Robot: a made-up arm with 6 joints. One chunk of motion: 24 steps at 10 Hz.
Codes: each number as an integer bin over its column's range. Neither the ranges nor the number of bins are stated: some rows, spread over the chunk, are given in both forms.
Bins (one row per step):
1: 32 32 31 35 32 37
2: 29 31 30 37 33 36
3: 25 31 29 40 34 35
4: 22 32 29 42 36 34
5: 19 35 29 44 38 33
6: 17 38 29 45 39 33
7: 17 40 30 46 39 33
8: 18 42 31 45 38 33
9: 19 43 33 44 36 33
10: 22 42 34 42 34 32
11: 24 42 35 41 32 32
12: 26 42 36 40 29 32
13: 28 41 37 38 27 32
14: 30 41 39 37 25 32
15: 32 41 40 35 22 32
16: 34 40 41 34 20 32
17: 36 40 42 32 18 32
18: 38 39 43 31 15 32
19: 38 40 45 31 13 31
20: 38 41 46 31 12 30
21: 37 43 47 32 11 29
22: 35 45 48 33 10 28
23: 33 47 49 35 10 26
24: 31 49 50 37 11 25
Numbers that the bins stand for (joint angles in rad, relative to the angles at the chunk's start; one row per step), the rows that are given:
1: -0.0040 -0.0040 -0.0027 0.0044 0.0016 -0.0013
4: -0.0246 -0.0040 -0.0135 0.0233 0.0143 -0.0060
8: -0.0329 0.0167 -0.0027 0.0314 0.0206 -0.0076
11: -0.0205 0.0167 0.0189 0.0206 0.0016 -0.0092
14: -0.0081 0.0146 0.0405 0.0098 -0.0206 -0.0092
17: 0.0043 0.0125 0.0567 -0.0037 -0.0429 -0.0092
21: 0.0063 0.0187 0.0837 -0.0037 -0.0651 -0.0140
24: -0.0060 0.0311 0.0998 0.0098 -0.0651 -0.0203
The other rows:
2: -0.0102 -0.0060 -0.0081 0.0098 0.0048 -0.0029
3: -0.0184 -0.0060 -0.0135 0.0179 0.0079 -0.0044
5: -0.0308 0.0022 -0.0135 0.0287 0.0206 -0.0076
6: -0.0349 0.0084 -0.0135 0.0314 0.0238 -0.0076
7: -0.0349 0.0125 -0.0081 0.0341 0.0238 -0.0076
9: -0.0308 0.0187 0.0081 0.0287 0.0143 -0.0076
10: -0.0246 0.0167 0.0135 0.0233 0.0079 -0.0092
12: -0.0163 0.0167 0.0243 0.0179 -0.0079 -0.0092
13: -0.0122 0.0146 0.0297 0.0125 -0.0143 -0.0092
15: -0.0040 0.0146 0.0459 0.0044 -0.0302 -0.0092
16: 0.0002 0.0125 0.0513 0.0017 -0.0365 -0.0092
18: 0.0084 0.0105 0.0621 -0.0063 -0.0524 -0.0092
19: 0.0084 0.0125 0.0729 -0.0063 -0.0587 -0.0108
20: 0.0084 0.0146 0.0783 -0.0063 -0.0619 -0.0124
22: 0.0022 0.0229 0.0890 -0.0010 -0.0683 -0.0156
23: -0.0019 0.0270 0.0944 0.0044 -0.0683 -0.0187

